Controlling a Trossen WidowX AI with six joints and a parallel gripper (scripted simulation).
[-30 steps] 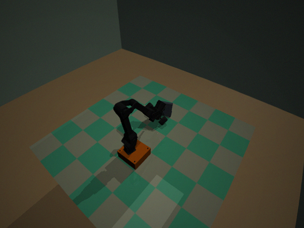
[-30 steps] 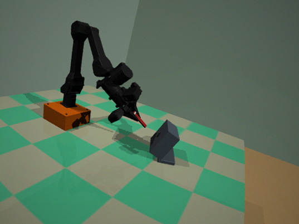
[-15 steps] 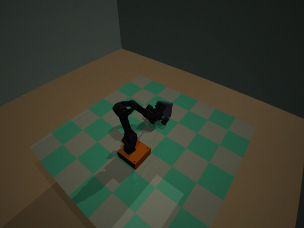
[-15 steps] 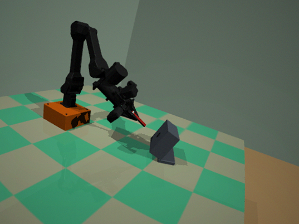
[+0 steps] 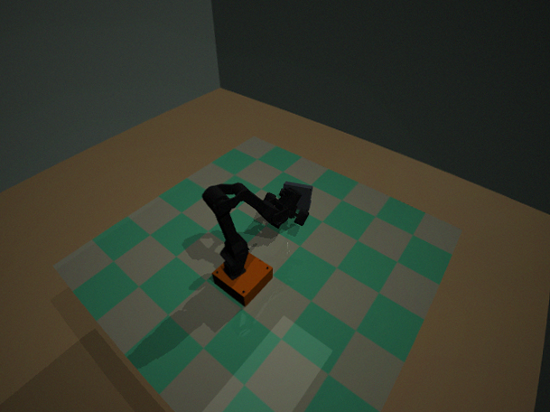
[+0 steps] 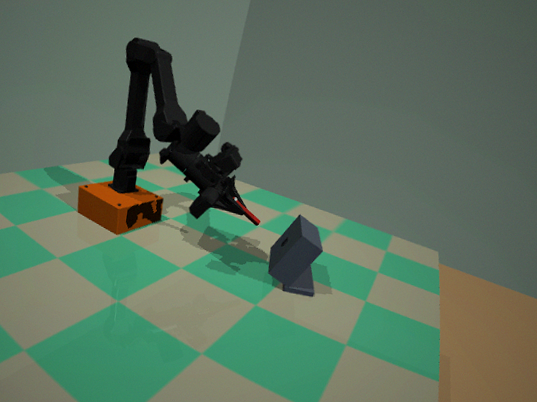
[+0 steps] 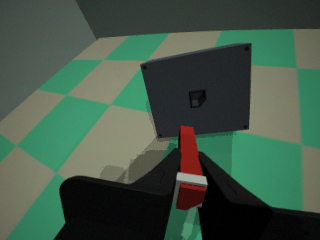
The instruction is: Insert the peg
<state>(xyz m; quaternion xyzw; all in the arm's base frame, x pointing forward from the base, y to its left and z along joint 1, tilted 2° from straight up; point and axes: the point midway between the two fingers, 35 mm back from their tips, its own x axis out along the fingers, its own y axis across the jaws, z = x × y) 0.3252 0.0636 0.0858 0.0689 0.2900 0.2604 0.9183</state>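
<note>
The sloped panel lies 110 mm ahead of my gripper tip, 60 mm to the left of it and 50 mm below it. From my gripper tip the other things lie so: red peg 10 mm behind, 10 mm to the right, 10 mm above; foot 130 mm ahead, 70 mm to the left, 120 mm below.
</note>
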